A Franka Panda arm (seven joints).
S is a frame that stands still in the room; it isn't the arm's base.
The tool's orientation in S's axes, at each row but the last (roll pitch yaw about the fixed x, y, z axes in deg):
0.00 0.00 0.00
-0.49 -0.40 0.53
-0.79 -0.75 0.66
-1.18 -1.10 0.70
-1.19 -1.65 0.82
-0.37 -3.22 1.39
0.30 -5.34 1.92
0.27 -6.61 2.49
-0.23 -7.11 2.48
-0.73 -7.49 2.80
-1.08 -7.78 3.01
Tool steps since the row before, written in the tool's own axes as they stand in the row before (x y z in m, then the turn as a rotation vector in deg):
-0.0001 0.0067 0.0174 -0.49 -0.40 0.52
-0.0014 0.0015 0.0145 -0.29 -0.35 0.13
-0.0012 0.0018 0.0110 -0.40 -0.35 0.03
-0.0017 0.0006 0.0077 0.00 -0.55 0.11
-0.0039 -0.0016 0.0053 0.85 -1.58 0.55
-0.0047 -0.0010 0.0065 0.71 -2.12 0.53
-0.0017 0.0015 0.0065 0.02 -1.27 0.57
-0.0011 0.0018 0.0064 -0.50 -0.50 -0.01
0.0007 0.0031 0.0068 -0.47 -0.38 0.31
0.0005 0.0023 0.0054 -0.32 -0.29 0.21
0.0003 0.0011 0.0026 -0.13 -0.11 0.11
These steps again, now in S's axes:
-0.0001 0.0067 0.0174 -0.49 -0.40 0.52
-0.0015 0.0016 0.0145 -0.29 -0.35 0.13
-0.0014 0.0019 0.0110 -0.40 -0.35 0.03
-0.0019 0.0007 0.0077 0.00 -0.55 0.12
-0.0040 -0.0015 0.0052 0.86 -1.56 0.61
-0.0050 -0.0011 0.0062 0.73 -2.10 0.58
-0.0023 0.0014 0.0063 0.01 -1.27 0.56
-0.0019 0.0017 0.0062 -0.47 -0.52 -0.07
-0.0003 0.0031 0.0068 -0.49 -0.40 0.25
-0.0003 0.0024 0.0054 -0.33 -0.30 0.17
-0.0001 0.0011 0.0026 -0.14 -0.12 0.09

